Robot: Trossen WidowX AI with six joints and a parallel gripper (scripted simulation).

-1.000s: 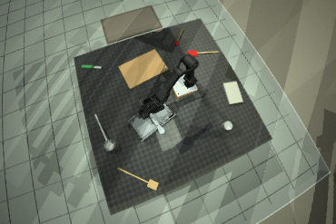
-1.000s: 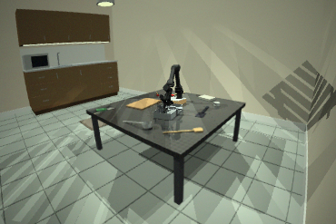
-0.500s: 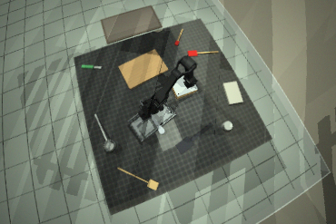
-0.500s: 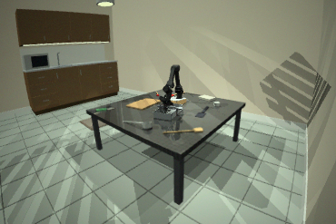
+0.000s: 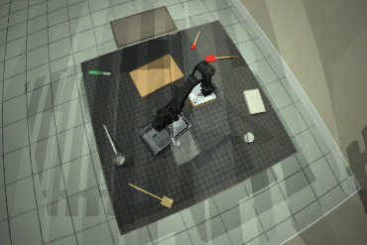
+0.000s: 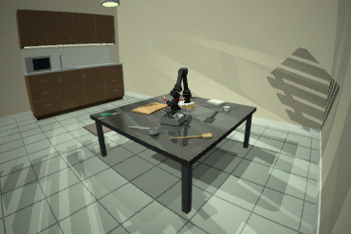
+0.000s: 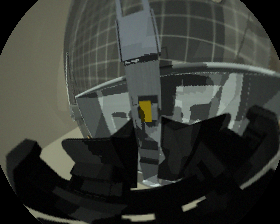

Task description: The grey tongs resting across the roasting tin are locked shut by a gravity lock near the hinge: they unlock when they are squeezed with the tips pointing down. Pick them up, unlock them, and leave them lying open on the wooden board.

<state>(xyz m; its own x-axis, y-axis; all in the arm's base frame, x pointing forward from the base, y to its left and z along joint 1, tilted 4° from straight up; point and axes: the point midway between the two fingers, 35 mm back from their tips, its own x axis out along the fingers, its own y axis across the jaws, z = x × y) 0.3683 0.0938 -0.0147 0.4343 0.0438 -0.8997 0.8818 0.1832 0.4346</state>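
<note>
Right now the roasting tin is 30 mm to the left of my gripper tip and 20 mm behind it. The rest, counted from my gripper tip: black spatula 290 mm to the left, 230 mm behind, 30 mm below; wooden board 400 mm to the right, 110 mm behind, 20 mm below; yellow lock piece 30 mm to the right, 30 mm above, 10 mm behind.
</note>
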